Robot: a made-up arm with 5 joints.
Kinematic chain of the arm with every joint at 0, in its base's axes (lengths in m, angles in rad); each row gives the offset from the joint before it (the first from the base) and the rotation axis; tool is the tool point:
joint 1: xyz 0 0 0.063 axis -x
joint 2: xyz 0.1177 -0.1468 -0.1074 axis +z
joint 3: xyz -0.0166 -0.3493 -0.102 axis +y
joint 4: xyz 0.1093 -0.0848 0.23 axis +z
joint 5: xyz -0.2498 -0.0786 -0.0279 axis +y
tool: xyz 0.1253 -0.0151 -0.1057
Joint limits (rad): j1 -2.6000..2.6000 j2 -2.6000..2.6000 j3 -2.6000..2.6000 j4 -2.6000..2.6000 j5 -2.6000..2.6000
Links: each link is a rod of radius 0.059 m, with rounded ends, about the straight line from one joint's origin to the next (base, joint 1, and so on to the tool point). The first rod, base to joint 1, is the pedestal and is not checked.
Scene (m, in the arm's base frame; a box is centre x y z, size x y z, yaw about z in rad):
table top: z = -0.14
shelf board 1: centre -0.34 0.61 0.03 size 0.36 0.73 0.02 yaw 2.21
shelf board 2: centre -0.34 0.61 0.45 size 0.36 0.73 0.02 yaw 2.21
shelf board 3: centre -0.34 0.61 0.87 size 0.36 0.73 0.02 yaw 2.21
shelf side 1: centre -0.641 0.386 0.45 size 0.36 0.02 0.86 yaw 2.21
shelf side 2: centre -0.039 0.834 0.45 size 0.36 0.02 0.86 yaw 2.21
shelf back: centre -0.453 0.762 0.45 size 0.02 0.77 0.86 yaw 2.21
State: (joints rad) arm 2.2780 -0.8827 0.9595 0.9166 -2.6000
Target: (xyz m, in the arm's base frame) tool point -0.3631 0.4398 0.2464
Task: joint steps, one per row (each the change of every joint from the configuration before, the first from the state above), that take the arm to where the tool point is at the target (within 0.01 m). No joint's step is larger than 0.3 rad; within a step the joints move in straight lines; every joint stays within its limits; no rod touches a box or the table.
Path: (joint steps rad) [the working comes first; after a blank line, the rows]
Joints at the target: 2.3550 -1.1489 0.6913 0.1046 -2.6000
Straight joint move there: touches shelf board 2.

1: -0.1511 0.0595 -0.0020 -0.2748 0.0305
2: -0.1510 0.0595 -0.0020 -0.2748 0.0305
3: -0.1511 0.0596 -0.0020 -0.2748 0.0306
4: 0.0493 -0.2891 -0.1806 -0.2777 -0.0458
5: 0.0493 -0.2891 -0.1806 -0.2776 -0.0458
6: 0.2158 0.0667 0.0495 0.2839 0.0000
7: 0.2158 0.0667 0.0495 0.2838 0.0000

